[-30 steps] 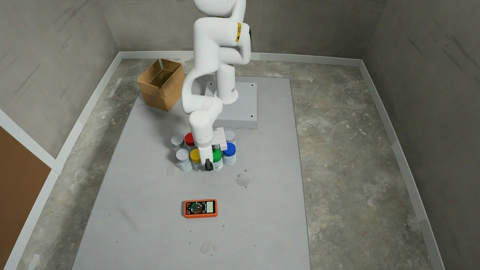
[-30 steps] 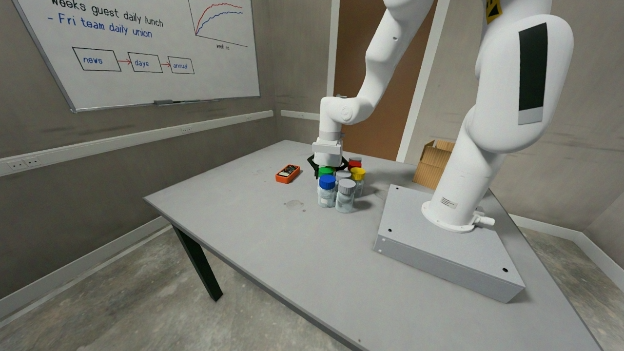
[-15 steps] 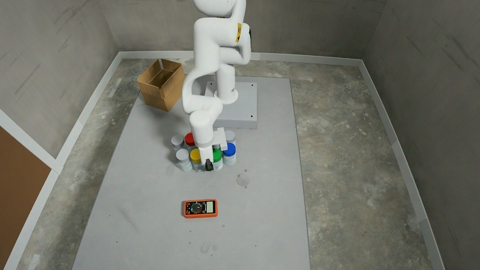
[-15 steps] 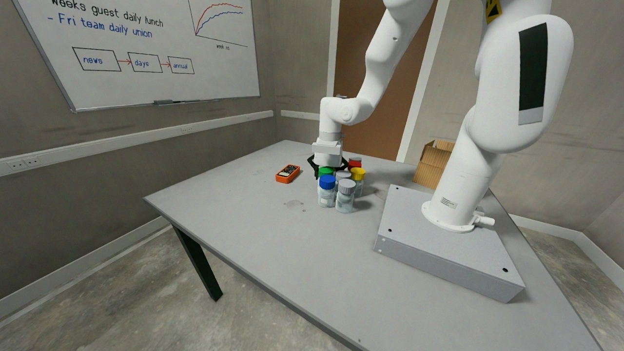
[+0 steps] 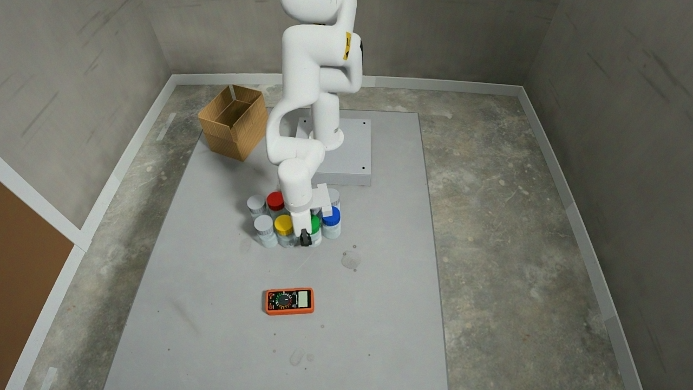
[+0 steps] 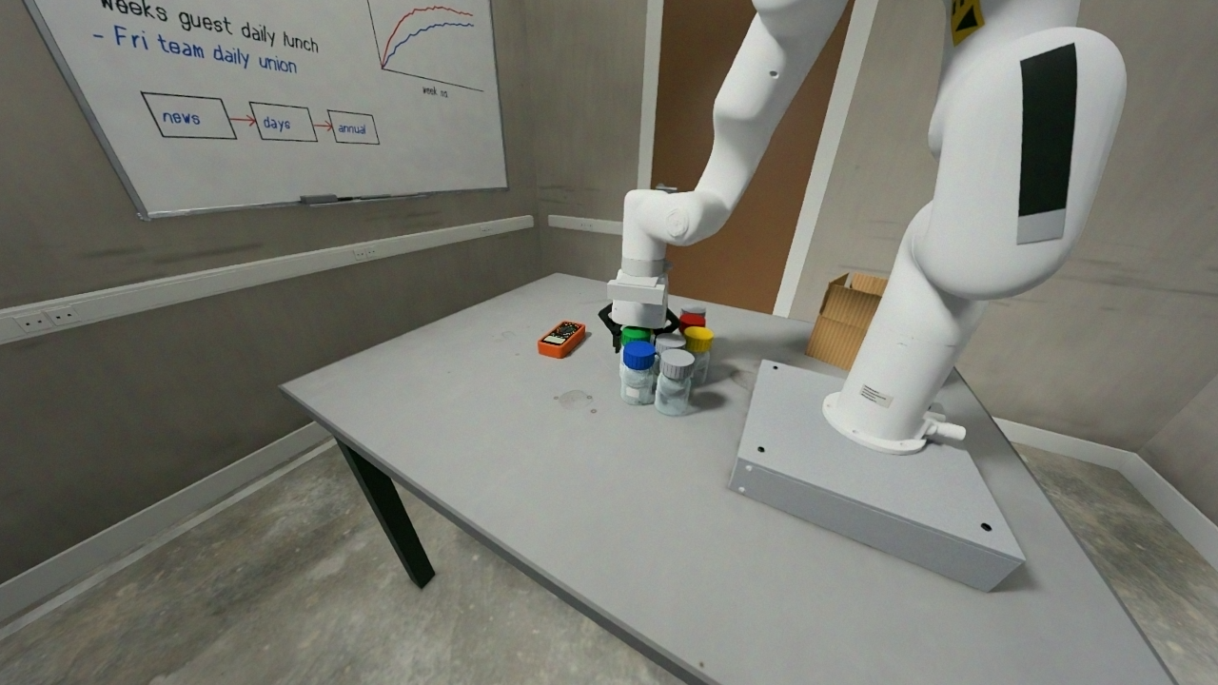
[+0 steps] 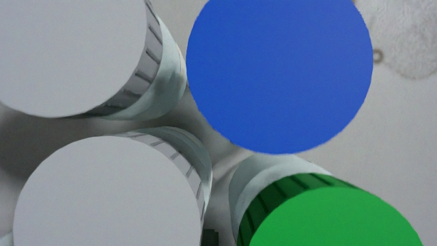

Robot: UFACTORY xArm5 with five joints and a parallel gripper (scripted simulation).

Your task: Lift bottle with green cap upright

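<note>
My hand is 2 cm to the right of the green-capped bottle and 1 cm above it. The rest, counted from my hand: orange multimeter 20 cm ahead, 3 cm to the right, 4 cm below; red-capped bottle 9 cm behind, 9 cm to the right, 1 cm below; blue-capped bottle 3 cm behind, 8 cm to the left, 1 cm below.
</note>
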